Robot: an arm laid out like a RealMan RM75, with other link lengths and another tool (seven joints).
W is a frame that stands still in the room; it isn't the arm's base.
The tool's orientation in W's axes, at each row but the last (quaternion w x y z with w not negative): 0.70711, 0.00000, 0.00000, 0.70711; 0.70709, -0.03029, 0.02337, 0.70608; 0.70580, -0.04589, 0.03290, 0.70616; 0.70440, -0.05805, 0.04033, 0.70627
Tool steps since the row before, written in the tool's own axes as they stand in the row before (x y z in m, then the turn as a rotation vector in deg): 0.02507, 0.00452, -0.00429, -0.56, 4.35, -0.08; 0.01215, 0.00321, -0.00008, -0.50, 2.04, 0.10; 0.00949, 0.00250, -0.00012, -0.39, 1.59, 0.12; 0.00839, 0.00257, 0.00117, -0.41, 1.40, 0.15
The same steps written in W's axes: -0.00452, 0.02507, -0.00429, -4.35, -0.56, -0.08; -0.00319, 0.01211, -0.00103, -2.04, -0.49, 0.12; -0.00249, 0.00941, -0.00122, -1.59, -0.38, 0.13; -0.00261, 0.00846, -0.00007, -1.40, -0.39, 0.17
